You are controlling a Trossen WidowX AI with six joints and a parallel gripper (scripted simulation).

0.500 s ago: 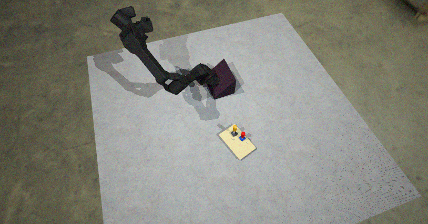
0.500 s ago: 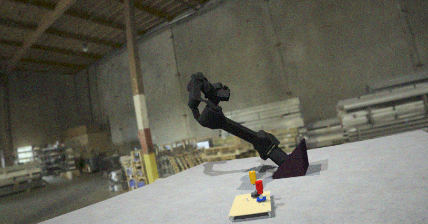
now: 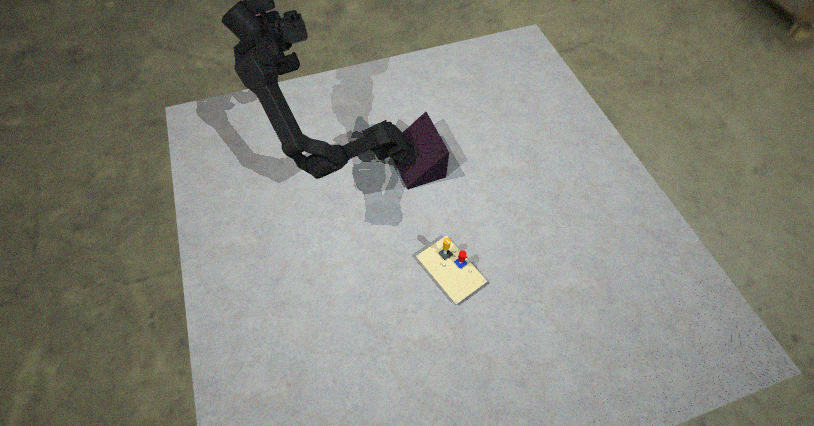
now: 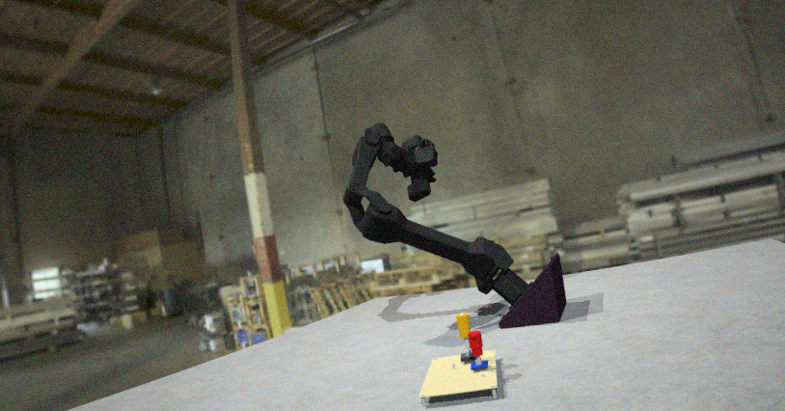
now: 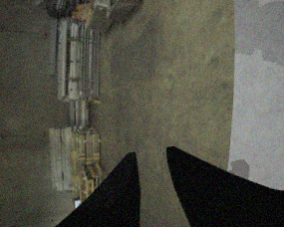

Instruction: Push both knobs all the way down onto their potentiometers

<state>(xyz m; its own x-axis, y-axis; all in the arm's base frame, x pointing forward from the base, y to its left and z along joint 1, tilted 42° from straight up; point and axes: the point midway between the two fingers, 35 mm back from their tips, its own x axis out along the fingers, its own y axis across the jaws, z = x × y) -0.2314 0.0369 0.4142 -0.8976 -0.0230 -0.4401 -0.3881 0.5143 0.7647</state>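
The yellow knob lies 59 cm ahead of my gripper tip, 20 cm to the left of it and 28 cm below it. Round my gripper tip: red knob: 63 cm ahead, 23 cm to the left, 30 cm below.
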